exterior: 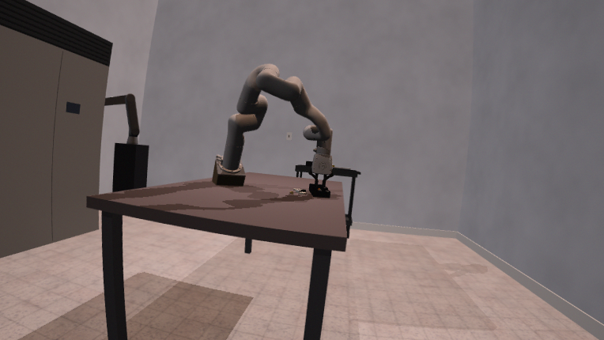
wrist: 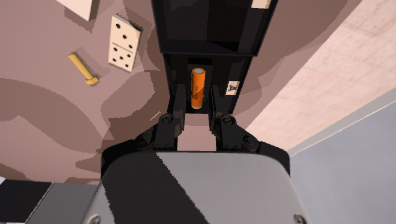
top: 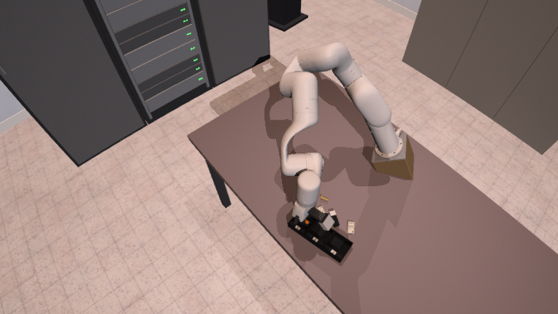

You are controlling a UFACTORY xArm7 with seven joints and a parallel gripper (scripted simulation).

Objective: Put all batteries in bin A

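The orange battery is 3 cm below my hand. Also, from my hand: black 9V battery 5 cm below, 1 cm to the right; then black bin row 8 cm to the left, 4 cm below; then black-and-white stick 10 cm behind, 8 cm to the left, 6 cm below.
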